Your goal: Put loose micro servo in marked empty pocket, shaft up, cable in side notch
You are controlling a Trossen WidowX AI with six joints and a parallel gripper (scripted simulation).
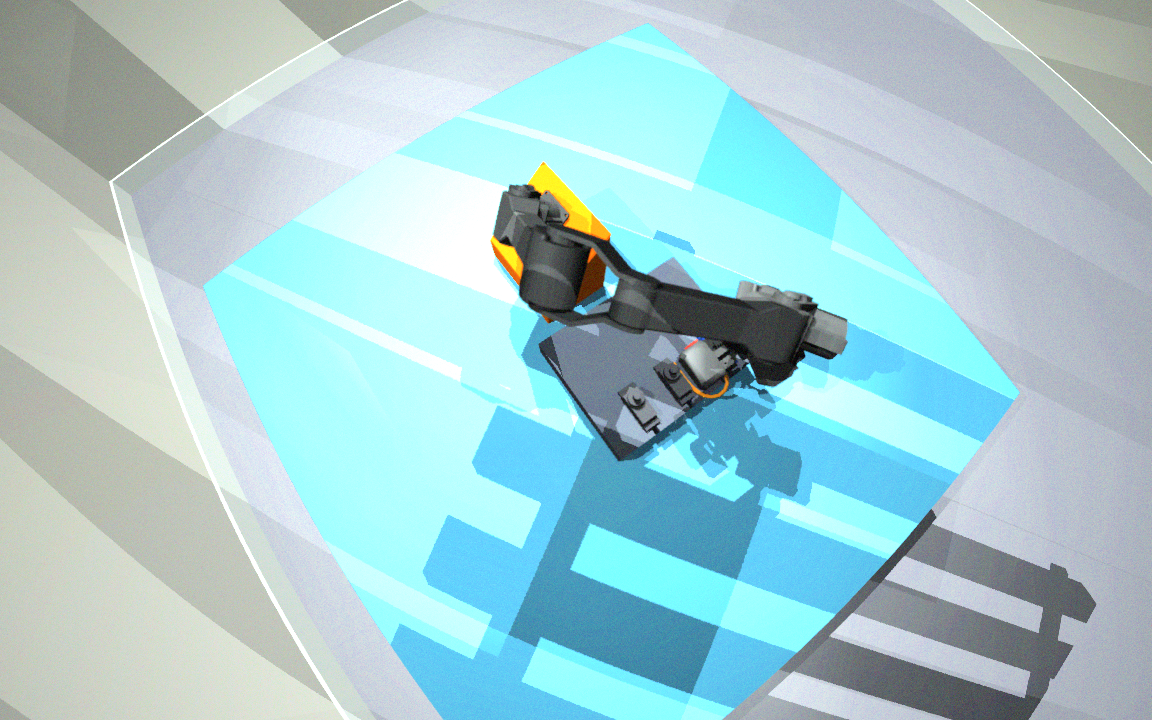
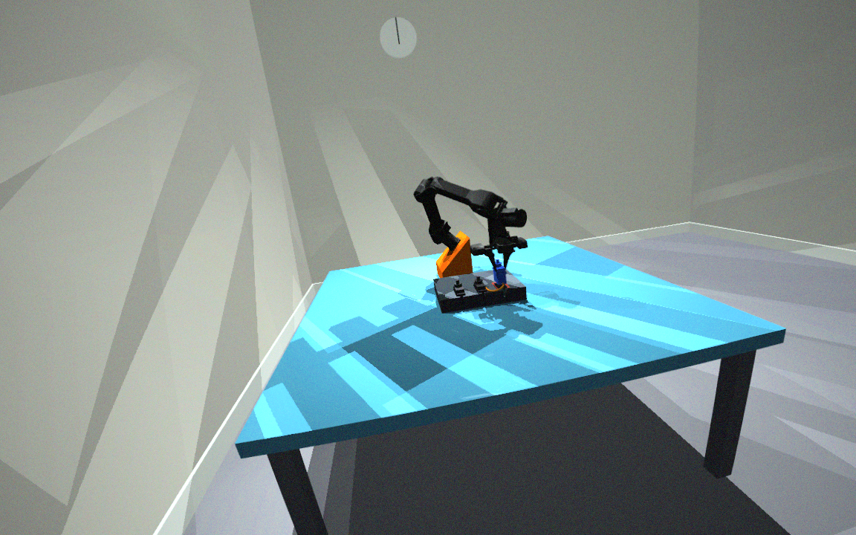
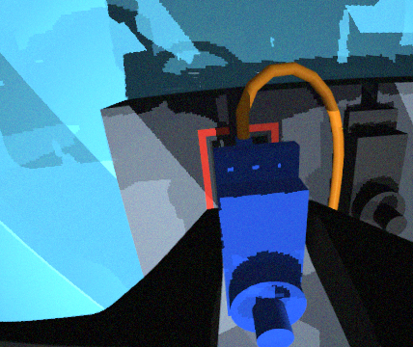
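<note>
The grey deck is 13 cm behind my gripper tip, 8 cm below it and 7 cm to the right of it.
</note>
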